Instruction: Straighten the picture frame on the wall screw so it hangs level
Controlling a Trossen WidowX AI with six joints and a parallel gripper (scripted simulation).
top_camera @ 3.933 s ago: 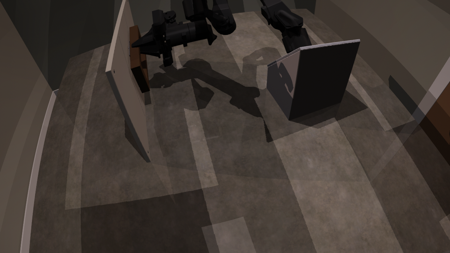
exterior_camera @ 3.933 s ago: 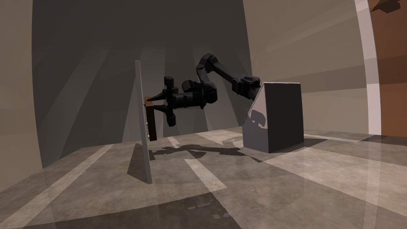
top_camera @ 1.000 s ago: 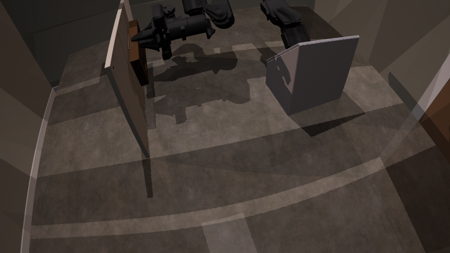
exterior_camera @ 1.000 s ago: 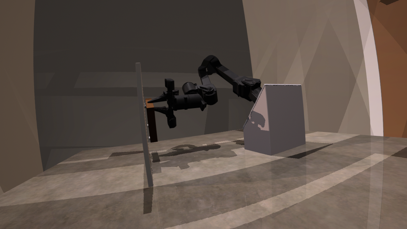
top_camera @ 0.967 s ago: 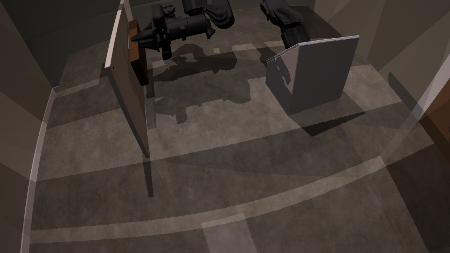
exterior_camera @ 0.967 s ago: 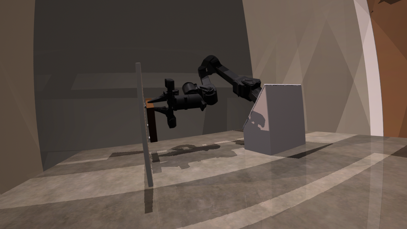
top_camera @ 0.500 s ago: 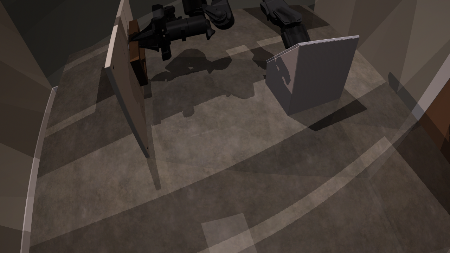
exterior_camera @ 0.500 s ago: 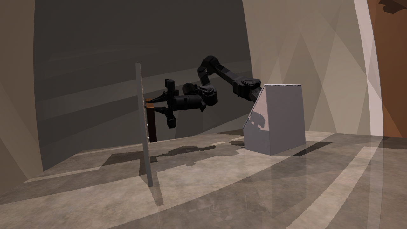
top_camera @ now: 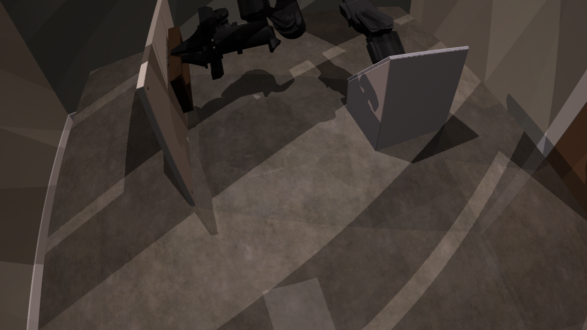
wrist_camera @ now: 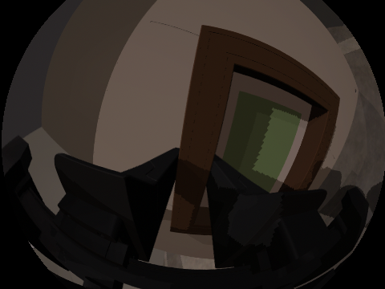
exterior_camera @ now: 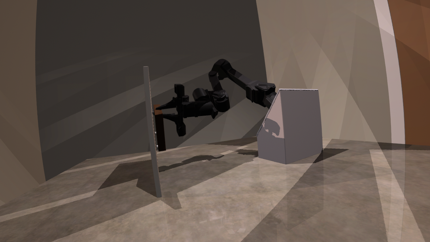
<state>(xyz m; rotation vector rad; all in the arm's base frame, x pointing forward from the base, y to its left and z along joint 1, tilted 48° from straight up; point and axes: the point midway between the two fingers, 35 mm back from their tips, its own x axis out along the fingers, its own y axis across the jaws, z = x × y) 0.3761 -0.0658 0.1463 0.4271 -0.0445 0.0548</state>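
Now: gripper tip 50 mm above the brown wooden picture frame and 20 mm to the left of it. The rest, counted from my gripper tip: wall panel (60 mm below, 10 mm ahead).
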